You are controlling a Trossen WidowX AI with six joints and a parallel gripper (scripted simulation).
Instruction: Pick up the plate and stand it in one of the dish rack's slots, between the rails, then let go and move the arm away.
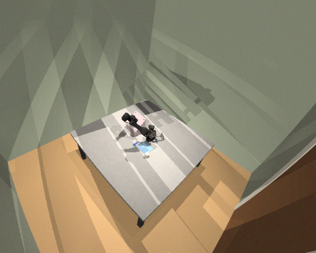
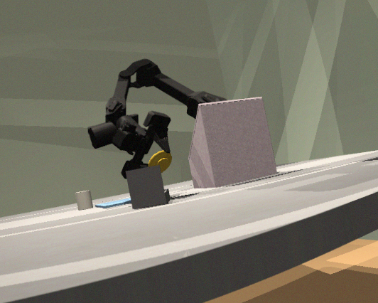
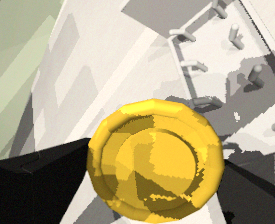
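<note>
My gripper tip is now 60 mm above the wire dish rack, 50 mm short of it and 40 mm to the right of it. Also, from my gripper tip: yellow plate (10 mm to the right, 10 mm above); then beige cylinder (230 mm to the right, 170 mm ahead, 60 mm below); then blue mat (170 mm to the right, 80 mm below, 70 mm ahead).
</note>
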